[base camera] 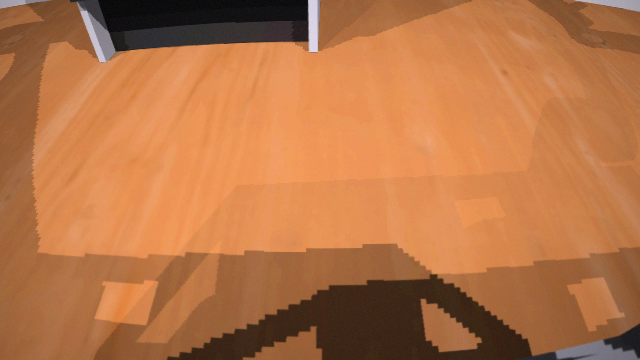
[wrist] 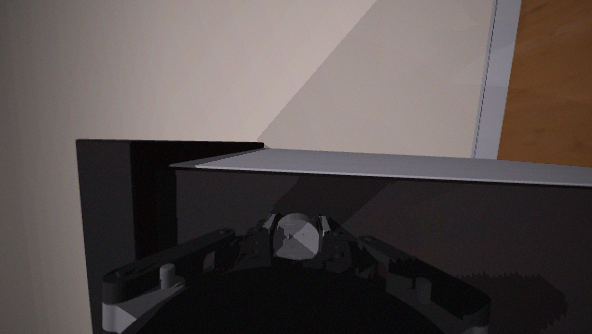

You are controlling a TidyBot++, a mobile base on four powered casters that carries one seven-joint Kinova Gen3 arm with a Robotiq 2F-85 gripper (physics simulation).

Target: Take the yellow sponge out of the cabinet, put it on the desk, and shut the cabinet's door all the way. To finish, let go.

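Frame: origin at the arm's base, x left, y back, z up, level; millimetres.
Seen in the pictures: gripper, fingertip midpoint: [wrist: 296,226].
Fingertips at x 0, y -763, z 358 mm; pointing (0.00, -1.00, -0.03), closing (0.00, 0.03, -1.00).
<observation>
A point is followed by its place in that frame.
In the wrist view my gripper [wrist: 296,226] {x 0, y -764, z 358 mm} is shut on a round light-grey knob [wrist: 296,244] {x 2, y -733, z 358 mm}, with a fingertip close against each side of it. The knob stands in front of a dark panel [wrist: 450,220] {x -11, y -762, z 231 mm}, which looks like a face of the cabinet. A light-grey edge surface [wrist: 380,164] {x -54, y -882, z 240 mm} runs along the panel's upper side. A darker part of the cabinet [wrist: 106,200] {x -20, y -742, z 493 mm} shows at the left. Whether the door is open or shut cannot be told. The yellow sponge does not show in either view. The gripper is not in the base view.
In the base view a dark piece of furniture [base camera: 210,32] {x 182, y -849, z -367 mm} with a pale upright [base camera: 313,27] {x -37, y -780, z -341 mm} on the right and another [base camera: 97,35] {x 428, y -825, z -332 mm} on the left stands at the upper left on the wooden floor [base camera: 350,115] {x -82, y -562, z -397 mm}. A pale wall [wrist: 165,65] {x -368, y -1327, z 833 mm} shows beyond the cabinet in the wrist view.
</observation>
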